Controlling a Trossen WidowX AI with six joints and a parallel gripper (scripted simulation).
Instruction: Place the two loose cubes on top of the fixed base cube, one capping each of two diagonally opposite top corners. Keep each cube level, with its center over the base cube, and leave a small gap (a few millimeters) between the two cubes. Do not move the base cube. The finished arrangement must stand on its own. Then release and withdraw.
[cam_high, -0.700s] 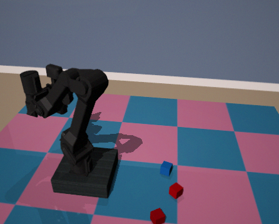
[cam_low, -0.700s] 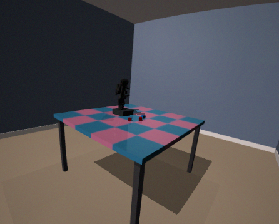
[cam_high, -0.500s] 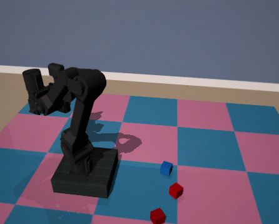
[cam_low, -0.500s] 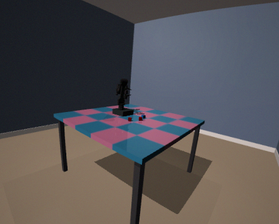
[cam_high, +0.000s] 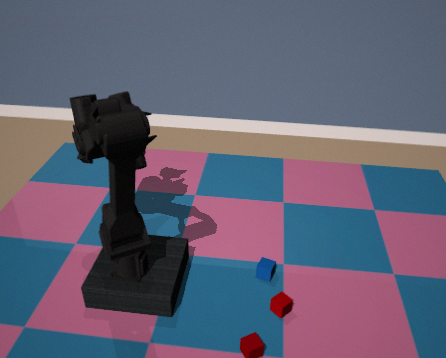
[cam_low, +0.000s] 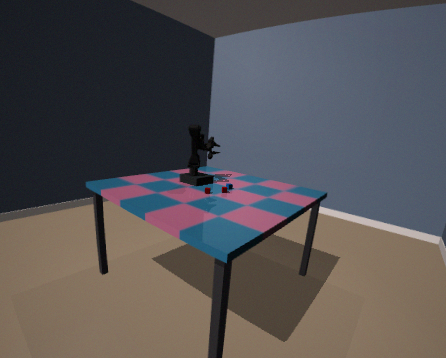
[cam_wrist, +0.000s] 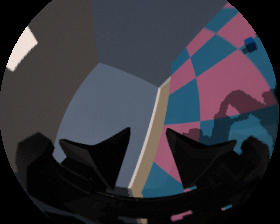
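The blue cube lies 34 cm ahead of my gripper tip, 22 cm to the right of it and 22 cm below it.
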